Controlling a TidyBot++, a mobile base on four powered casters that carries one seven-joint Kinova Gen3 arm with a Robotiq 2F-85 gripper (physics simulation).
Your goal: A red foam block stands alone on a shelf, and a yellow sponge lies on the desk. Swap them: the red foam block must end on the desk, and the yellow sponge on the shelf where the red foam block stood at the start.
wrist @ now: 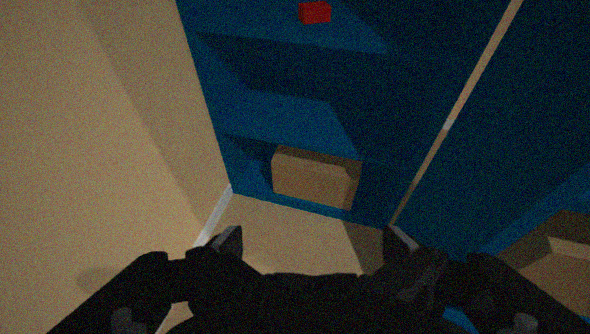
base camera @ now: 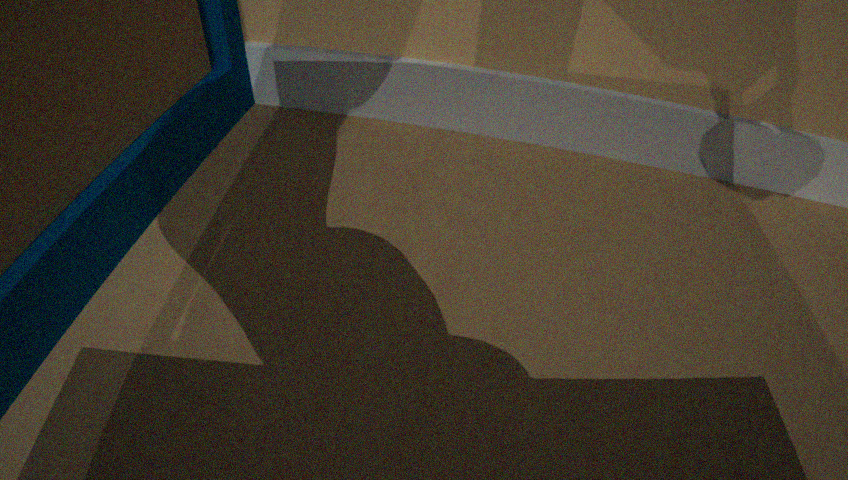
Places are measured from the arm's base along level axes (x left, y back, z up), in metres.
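Where they show: gripper, fingertip midpoint: [wrist: 311, 241].
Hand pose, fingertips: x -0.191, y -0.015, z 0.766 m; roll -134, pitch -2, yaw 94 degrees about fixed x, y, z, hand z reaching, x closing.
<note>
After its pixels a point has its place.
The red foam block [wrist: 315, 13] {x -1.011, y -0.040, z 0.624 m} sits on an upper board of the blue shelf unit [wrist: 280, 112] {x -1.137, y -0.187, z 0.137 m}, at the top of the wrist view. My gripper [wrist: 311, 241] {x -0.191, y -0.015, z 0.766 m} is open, with its two fingertips wide apart at the bottom of the wrist view. The red foam block is well beyond the fingers, apart from them. The yellow sponge and the desk do not show in either view.
A tan box [wrist: 312, 177] {x -0.939, y -0.008, z -0.100 m} stands in the lowest compartment of the blue unit. Another blue unit with a tan box [wrist: 560, 272] {x -0.369, y 0.558, z 0.335 m} is at the right. A wall [wrist: 100, 125] {x -0.590, y -0.575, z 0.481 m} rises at the left. In the base camera view, a blue frame [base camera: 124, 196] {x 0.295, y -0.444, z -0.344 m} stands left and a grey baseboard [base camera: 505, 101] {x -0.100, y -0.652, z -0.341 m} runs along the wall.
</note>
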